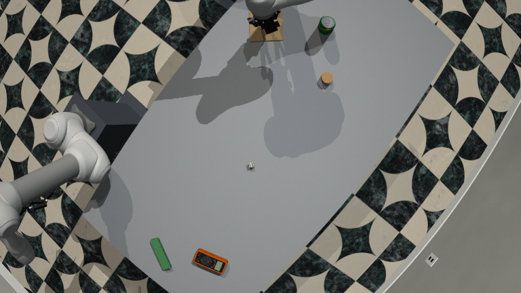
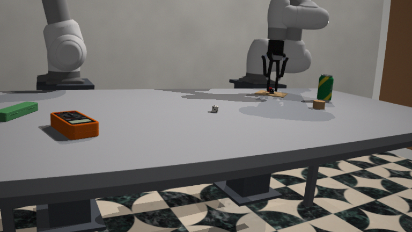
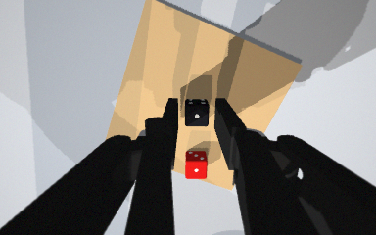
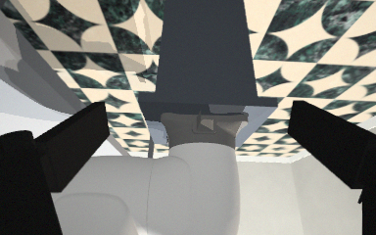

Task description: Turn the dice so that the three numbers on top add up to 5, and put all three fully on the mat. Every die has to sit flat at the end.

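Observation:
Right now the tan mat is 50 mm below my left hand. Round my left hand: red die 50 mm behind, 20 mm to the left, 30 mm below; wooden cylinder 340 mm ahead, 20 mm to the right, 30 mm below; dark object 30 mm ahead, 350 mm to the left, 30 mm below.

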